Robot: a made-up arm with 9 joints. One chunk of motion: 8 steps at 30 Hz.
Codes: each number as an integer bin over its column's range. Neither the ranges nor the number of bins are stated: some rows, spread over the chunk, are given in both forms.
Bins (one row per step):
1: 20 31 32 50 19 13 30 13 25
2: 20 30 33 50 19 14 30 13 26
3: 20 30 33 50 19 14 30 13 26
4: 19 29 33 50 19 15 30 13 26
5: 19 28 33 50 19 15 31 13 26
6: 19 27 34 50 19 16 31 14 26
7: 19 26 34 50 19 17 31 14 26
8: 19 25 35 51 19 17 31 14 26
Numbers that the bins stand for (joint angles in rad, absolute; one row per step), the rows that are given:
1: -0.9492 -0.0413 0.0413 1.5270 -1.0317 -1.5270 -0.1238 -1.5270 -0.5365
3: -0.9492 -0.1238 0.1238 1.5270 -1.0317 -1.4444 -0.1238 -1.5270 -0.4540
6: -1.0317 -0.3714 0.2063 1.5270 -1.0317 -1.2794 -0.0413 -1.4444 -0.4540
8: -1.0317 -0.5365 0.2889 1.6095 -1.0317 -1.1968 -0.0413 -1.4444 -0.4540
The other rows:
2: -0.9492 -0.1238 0.1238 1.5270 -1.0317 -1.4444 -0.1238 -1.5270 -0.4540
4: -1.0317 -0.2063 0.1238 1.5270 -1.0317 -1.3619 -0.1238 -1.5270 -0.4540
5: -1.0317 -0.2889 0.1238 1.5270 -1.0317 -1.3619 -0.0413 -1.5270 -0.4540
7: -1.0317 -0.4540 0.2063 1.5270 -1.0317 -1.1968 -0.0413 -1.4444 -0.4540

